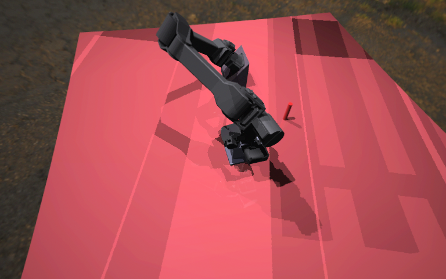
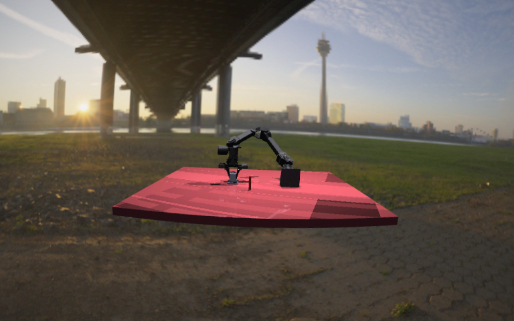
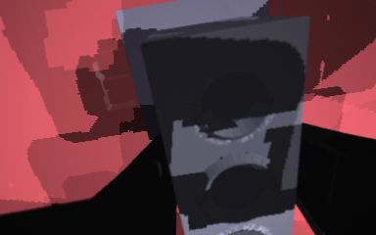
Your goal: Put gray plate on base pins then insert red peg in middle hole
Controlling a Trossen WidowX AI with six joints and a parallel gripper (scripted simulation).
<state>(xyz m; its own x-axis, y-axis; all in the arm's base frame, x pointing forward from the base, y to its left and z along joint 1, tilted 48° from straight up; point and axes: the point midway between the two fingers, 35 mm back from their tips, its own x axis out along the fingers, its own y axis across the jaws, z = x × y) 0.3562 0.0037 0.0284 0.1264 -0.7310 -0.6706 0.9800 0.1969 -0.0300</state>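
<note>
My gripper tip is 20 mm above the dark base. From my gripper tip the other things lie so: gray plate 30 mm above; red peg 170 mm to the left, 140 mm behind, 20 mm above.
</note>
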